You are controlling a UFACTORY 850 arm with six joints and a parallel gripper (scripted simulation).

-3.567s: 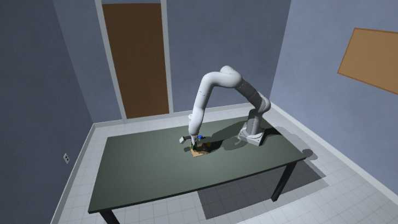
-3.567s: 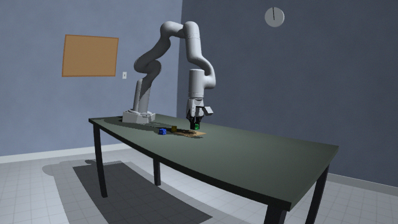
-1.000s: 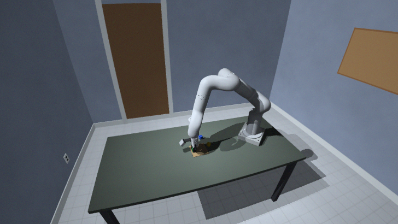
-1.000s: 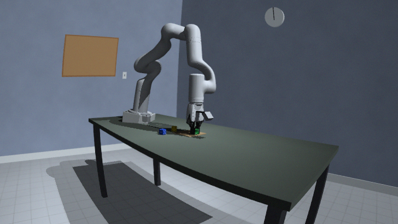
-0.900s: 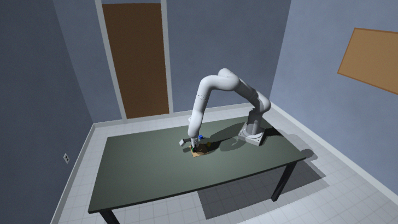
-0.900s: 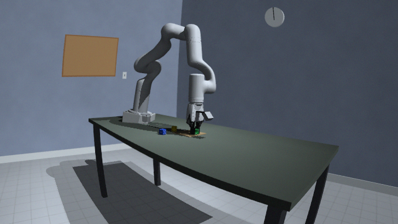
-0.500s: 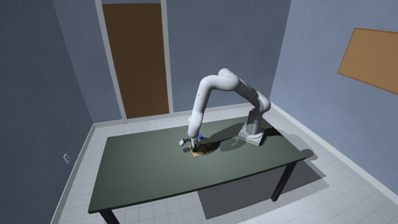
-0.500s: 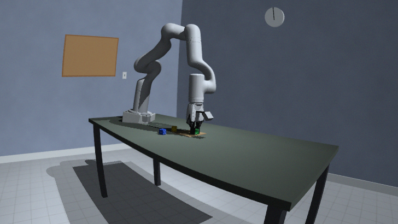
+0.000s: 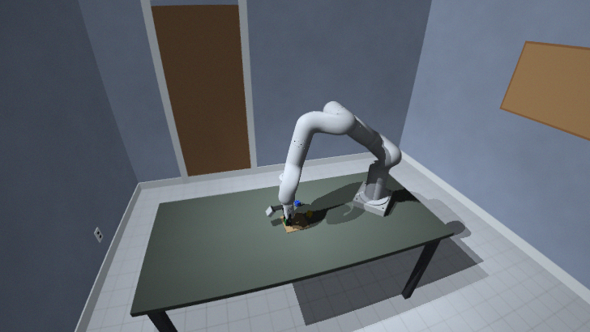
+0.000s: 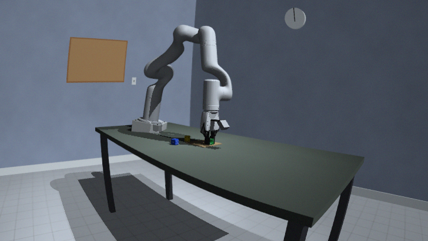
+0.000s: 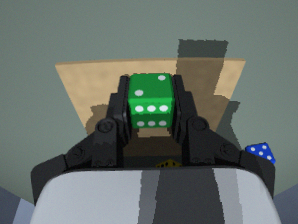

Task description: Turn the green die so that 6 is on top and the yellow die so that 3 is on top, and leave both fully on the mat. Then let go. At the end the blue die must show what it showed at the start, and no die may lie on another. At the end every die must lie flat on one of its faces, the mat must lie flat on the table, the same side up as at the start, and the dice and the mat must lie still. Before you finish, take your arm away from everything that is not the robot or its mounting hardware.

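The green die lies 1 cm below my hand. Also, from my hand: tan mat: 4 cm behind, 2 cm below, 1 cm to the left; then yellow die: 15 cm behind, 1 cm below; then blue die: 13 cm to the right, 13 cm behind, 1 cm below.
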